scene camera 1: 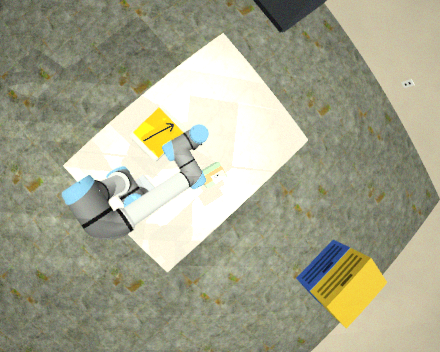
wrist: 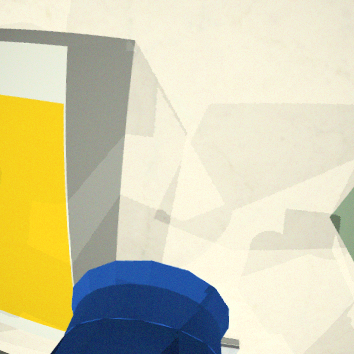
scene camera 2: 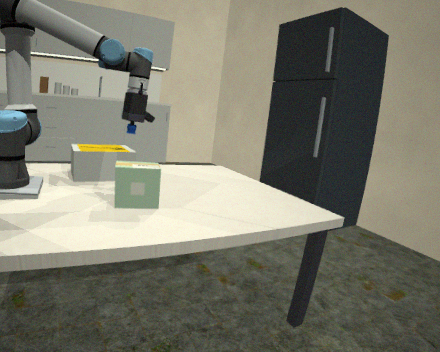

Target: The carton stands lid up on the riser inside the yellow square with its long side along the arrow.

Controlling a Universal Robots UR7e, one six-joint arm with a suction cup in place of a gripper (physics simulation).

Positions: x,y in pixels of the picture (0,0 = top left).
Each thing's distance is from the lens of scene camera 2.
grey riser (scene camera 2: 89,163): 113 cm
pale green carton (scene camera 2: 137,184): 83 cm
The marked spots on the pale green carton and the grey riser are 35 cm apart.
